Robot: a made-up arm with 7 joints.
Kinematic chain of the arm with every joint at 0, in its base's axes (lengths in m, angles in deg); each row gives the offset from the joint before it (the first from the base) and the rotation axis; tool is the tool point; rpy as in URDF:
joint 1: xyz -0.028 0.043 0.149 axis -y
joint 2: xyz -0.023 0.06 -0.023 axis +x
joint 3: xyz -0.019 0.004 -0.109 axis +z
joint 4: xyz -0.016 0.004 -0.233 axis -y
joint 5: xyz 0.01 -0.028 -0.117 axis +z
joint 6: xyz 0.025 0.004 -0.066 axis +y
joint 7: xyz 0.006 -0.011 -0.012 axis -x
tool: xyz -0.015 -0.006 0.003 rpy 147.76 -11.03 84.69
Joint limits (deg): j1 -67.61..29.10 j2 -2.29..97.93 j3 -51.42..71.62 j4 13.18..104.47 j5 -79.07..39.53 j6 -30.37..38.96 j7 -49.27..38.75
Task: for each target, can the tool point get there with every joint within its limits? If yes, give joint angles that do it. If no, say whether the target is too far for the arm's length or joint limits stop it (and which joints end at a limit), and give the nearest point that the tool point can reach.
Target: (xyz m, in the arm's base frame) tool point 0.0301 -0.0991 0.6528
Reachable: no: joint limits stop it (at a limit: joint 2, joint 3, joint 4, joint 5, joint 6, joint 7) | nearest point -0.0084 0.3346 0.3191 | short by 0.549 m
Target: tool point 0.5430 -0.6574 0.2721
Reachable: no: too far | nearest point 0.1957 -0.0532 -0.0980 | short by 0.789 m
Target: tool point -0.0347 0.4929 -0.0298
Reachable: yes | joints -45.22 69.07 24.86 64.39 -8.35 11.61 20.38
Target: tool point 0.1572 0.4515 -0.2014
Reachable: yes | joints 21.20 43.08 17.38 22.17 30.10 11.77 -17.42
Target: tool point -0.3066 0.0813 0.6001
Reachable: no: joint limits stop it (at a limit: joint 1, joint 2, joint 3, joint 4, joint 5, joint 6, joint 7) | nearest point -0.0850 0.3346 0.3104 | short by 0.444 m
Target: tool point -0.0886 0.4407 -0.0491
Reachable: yes | joints -53.21 75.62 -5.98 80.85 -52.04 22.57 13.01
